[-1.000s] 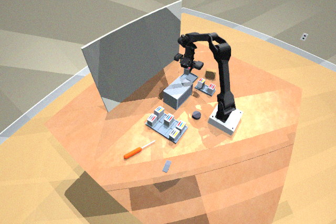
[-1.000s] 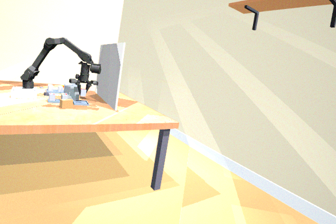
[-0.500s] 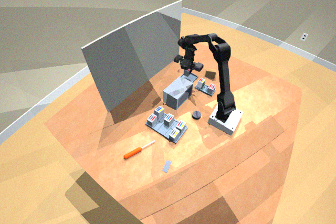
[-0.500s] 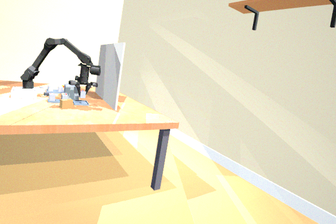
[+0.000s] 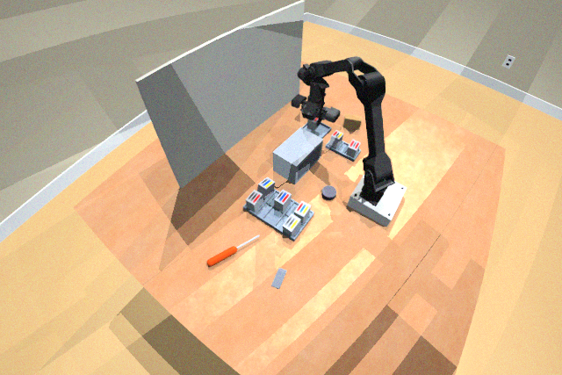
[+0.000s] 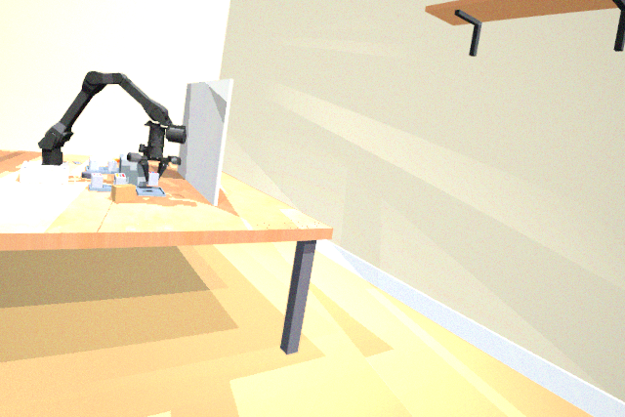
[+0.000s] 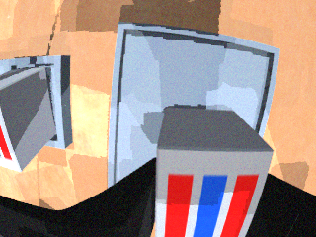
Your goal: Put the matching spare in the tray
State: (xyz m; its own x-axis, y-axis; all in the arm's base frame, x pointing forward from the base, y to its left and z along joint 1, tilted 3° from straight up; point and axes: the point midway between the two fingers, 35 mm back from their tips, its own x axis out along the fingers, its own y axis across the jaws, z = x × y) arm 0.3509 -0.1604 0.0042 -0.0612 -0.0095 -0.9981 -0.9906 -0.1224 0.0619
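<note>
My gripper tip is now 2 cm below the grey spare. The rest, counted from my gripper tip: shallow blue-grey tray: 4 cm below; then small rack: 15 cm behind, 1 cm to the left, 3 cm below; then tan block: 11 cm behind, 14 cm to the right, 2 cm below.
</note>
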